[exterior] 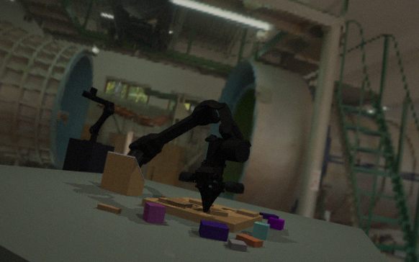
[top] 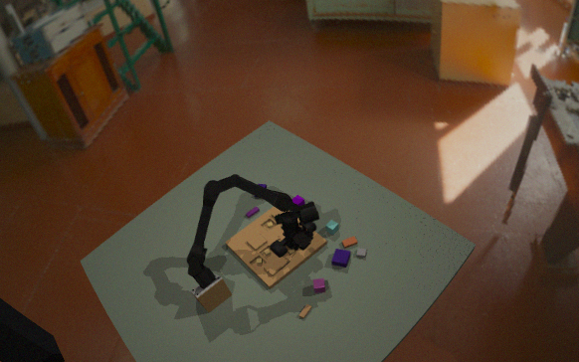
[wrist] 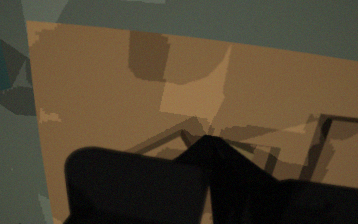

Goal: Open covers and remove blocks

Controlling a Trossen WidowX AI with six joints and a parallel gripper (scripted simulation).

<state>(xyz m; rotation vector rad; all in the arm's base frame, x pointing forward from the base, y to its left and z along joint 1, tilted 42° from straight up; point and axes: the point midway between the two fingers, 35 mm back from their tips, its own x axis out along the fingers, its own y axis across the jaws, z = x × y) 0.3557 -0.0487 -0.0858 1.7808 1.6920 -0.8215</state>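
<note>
My gripper tip is 17 cm short of the teal block, 3 cm to the left of it and 1 cm above it. Also, from my gripper tip: magenta block (6 cm behind, 18 cm to the right); then violet block (18 cm ahead, 18 cm to the left, 1 cm below); then orange block (17 cm ahead, 13 cm to the right, 2 cm below).
</note>
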